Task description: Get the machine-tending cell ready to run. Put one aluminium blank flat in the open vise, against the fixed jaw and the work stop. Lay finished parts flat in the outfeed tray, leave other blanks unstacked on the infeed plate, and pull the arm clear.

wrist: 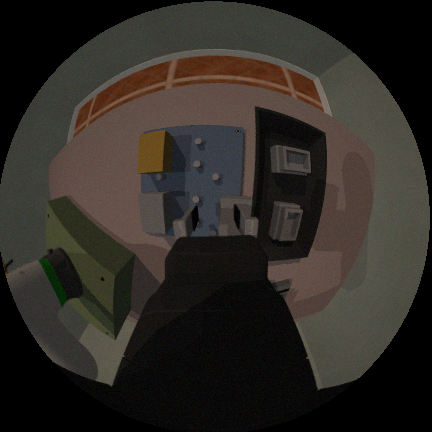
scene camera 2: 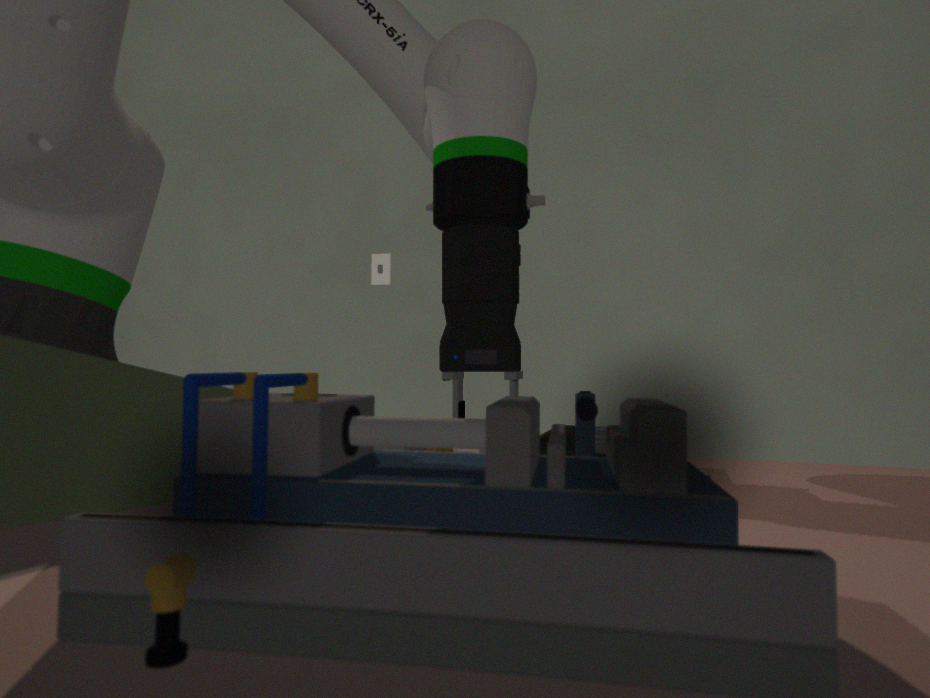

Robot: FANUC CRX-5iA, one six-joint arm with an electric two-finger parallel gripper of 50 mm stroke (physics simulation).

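Pixels of known places: gripper, fingertip midpoint: (wrist: 215, 212); arm's base, link origin: (wrist: 67, 272) (scene camera 2: 26, 356).
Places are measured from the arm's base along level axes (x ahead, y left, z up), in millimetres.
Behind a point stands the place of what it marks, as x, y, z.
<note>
My gripper (scene camera 2: 484, 408) @[400, 170, -76] (wrist: 215, 212) @[400, 170, -76] is open and empty, pointing down behind the vise (scene camera 2: 443, 504) @[485, -174, -67], which partly hides its fingertips. In the wrist view it is over the near side of the blue infeed plate (wrist: 226, 154) @[412, 253, -111]. One grey blank (wrist: 231, 202) @[420, 185, -75] lies below the right finger, partly hidden by it. Another grey blank (wrist: 152, 212) @[309, 165, -75] lies left of the fingers. The dark outfeed tray (wrist: 292, 189) @[532, 212, -107] holds two pocketed grey parts (wrist: 292, 160) @[513, 258, -86] (wrist: 286, 222) @[518, 158, -86]. The moving jaw (scene camera 2: 510, 443) and fixed jaw (scene camera 2: 653, 447) @[575, -153, -39] stand apart. A narrow grey piece (scene camera 2: 555, 456) @[533, -160, -44] shows between them; I cannot tell what it is.
A yellow block (wrist: 152, 152) @[309, 250, -75] is on the plate's far left, near several short pegs (wrist: 197, 164) @[370, 234, -103]. Blue pipes (scene camera 2: 259, 450) @[408, -205, -42] rise at the vise's left. A long grey bar (scene camera 2: 450, 567) @[504, -216, -81] and a yellow-topped nozzle (scene camera 2: 168, 586) @[401, -248, -89] stand in front. A green pedestal (wrist: 90, 250) @[147, 84, -46] is at left.
</note>
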